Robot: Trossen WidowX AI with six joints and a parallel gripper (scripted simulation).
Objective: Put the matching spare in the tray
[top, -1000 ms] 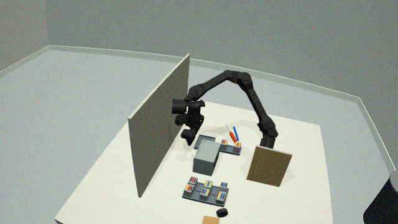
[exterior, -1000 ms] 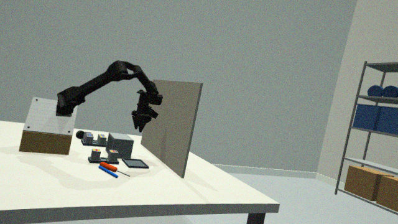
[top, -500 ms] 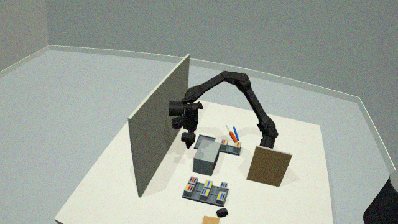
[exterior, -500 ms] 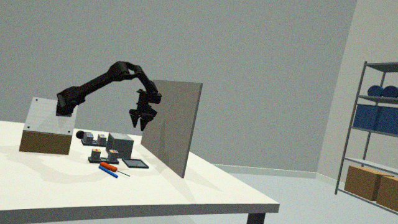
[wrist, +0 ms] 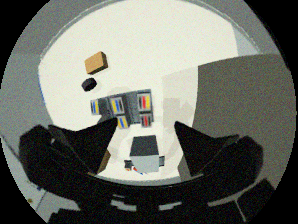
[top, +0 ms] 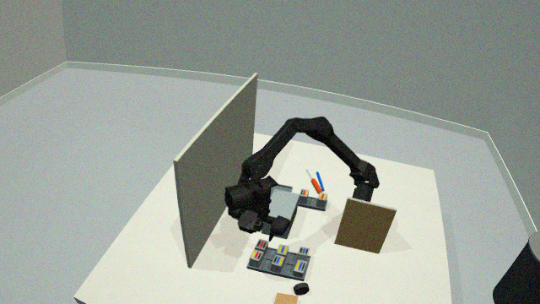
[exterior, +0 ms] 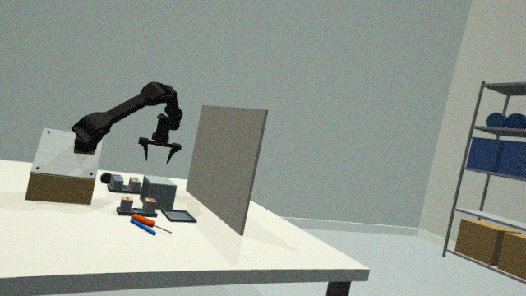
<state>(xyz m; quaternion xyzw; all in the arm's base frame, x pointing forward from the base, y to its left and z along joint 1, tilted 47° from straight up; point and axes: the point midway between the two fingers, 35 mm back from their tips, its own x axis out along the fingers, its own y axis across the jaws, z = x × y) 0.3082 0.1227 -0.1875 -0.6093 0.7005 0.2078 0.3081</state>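
My gripper tip is 100 mm above the grey spare, 10 mm to the right of it and 10 mm past it. Round my gripper tip: tan block 150 mm to the left, 150 mm behind, 120 mm below; grey mounted unit 220 mm to the right, 90 mm below, 30 mm behind; black puck 180 mm behind, 110 mm below, 90 mm to the left.
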